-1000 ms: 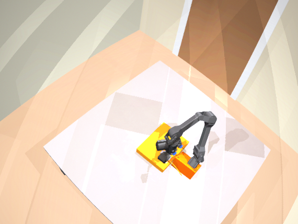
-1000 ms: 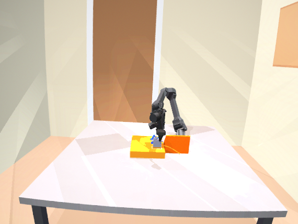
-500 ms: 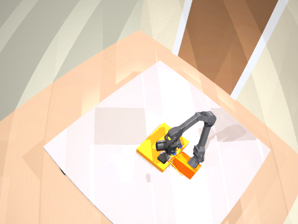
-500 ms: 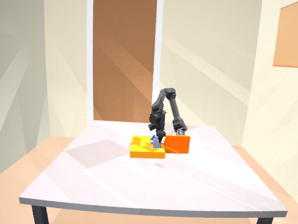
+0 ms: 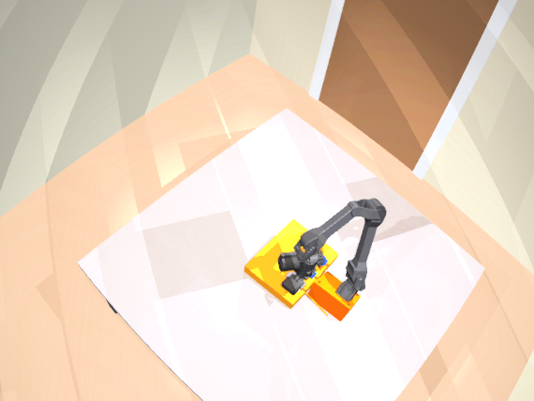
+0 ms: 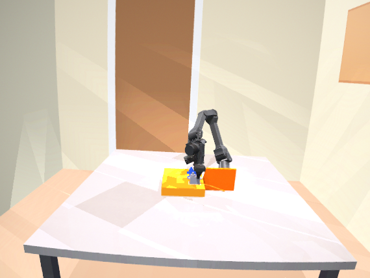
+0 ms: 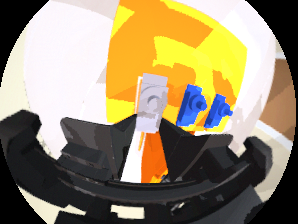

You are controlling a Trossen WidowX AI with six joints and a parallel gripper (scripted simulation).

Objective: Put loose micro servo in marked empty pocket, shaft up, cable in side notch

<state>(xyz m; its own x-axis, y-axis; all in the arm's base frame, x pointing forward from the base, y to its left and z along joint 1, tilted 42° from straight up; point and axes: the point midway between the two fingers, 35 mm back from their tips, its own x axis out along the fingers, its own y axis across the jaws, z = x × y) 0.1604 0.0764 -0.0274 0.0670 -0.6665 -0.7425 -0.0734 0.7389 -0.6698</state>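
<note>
Now: the yellow deck 13 cm ahead of my gripper tip, 7 cm to the right of it and 6 cm below it.
</note>
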